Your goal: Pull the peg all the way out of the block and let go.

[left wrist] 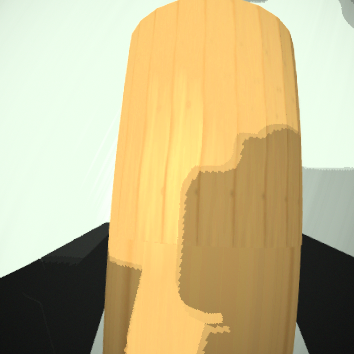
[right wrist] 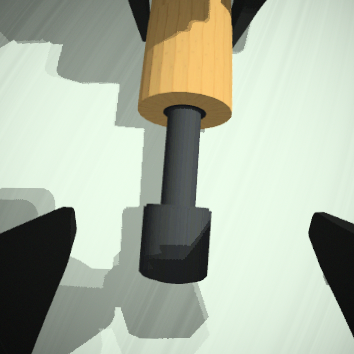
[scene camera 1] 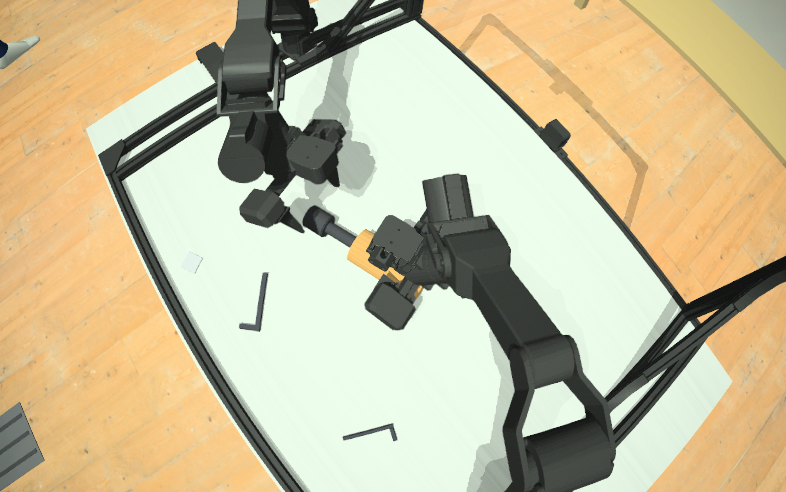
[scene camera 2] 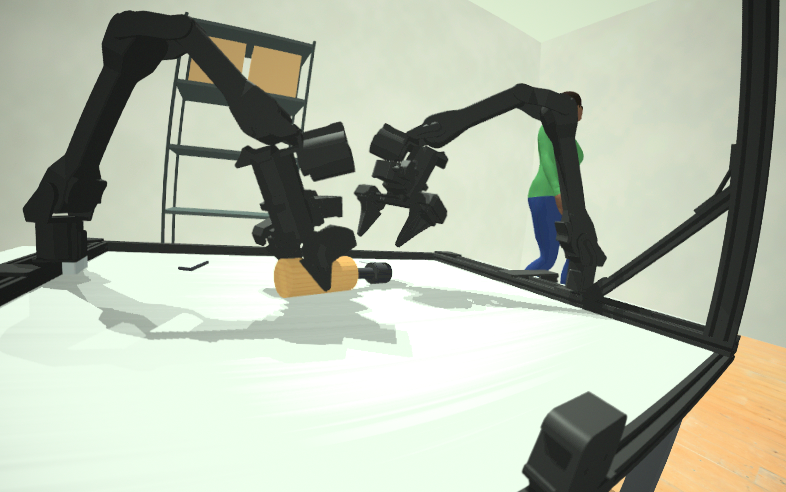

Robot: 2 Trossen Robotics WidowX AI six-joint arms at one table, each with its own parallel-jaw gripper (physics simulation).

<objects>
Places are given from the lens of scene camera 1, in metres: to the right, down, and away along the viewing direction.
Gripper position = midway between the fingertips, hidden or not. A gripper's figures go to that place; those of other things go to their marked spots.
my left gripper (scene camera 1: pixel 390 269): 0.00, 0.04, 0.75
my right gripper (scene camera 1: pixel 320 208): -0.11, -0.06, 0.71
dark peg (scene camera 1: pixel 317 220): -0.12, -0.04, 0.75
wooden cylinder block (scene camera 1: pixel 357 254): -0.05, 0.01, 0.72
</objects>
